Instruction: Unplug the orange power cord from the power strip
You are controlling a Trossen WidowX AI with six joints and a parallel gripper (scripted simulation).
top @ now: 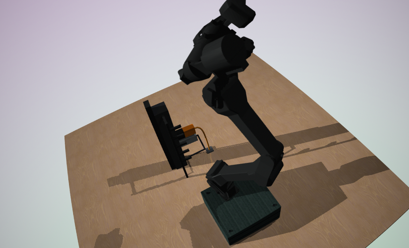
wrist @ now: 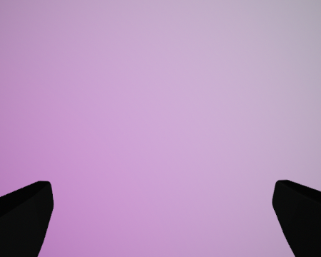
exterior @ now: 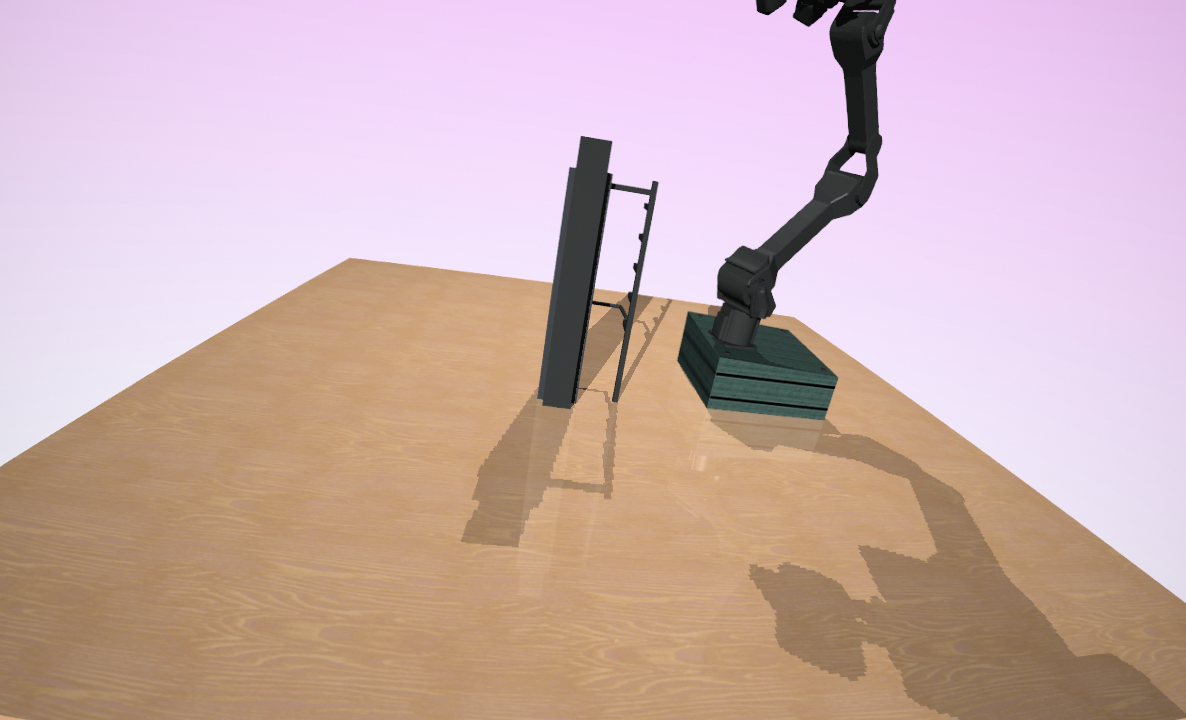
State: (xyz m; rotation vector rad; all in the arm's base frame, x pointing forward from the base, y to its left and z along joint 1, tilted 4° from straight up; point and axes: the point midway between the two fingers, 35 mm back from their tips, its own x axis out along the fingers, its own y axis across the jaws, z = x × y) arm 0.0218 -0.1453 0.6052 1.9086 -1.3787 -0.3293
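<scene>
Now: the orange plug 54 cm below my gripper tip, 26 cm ahead of it and 11 cm to the left of it.
</scene>
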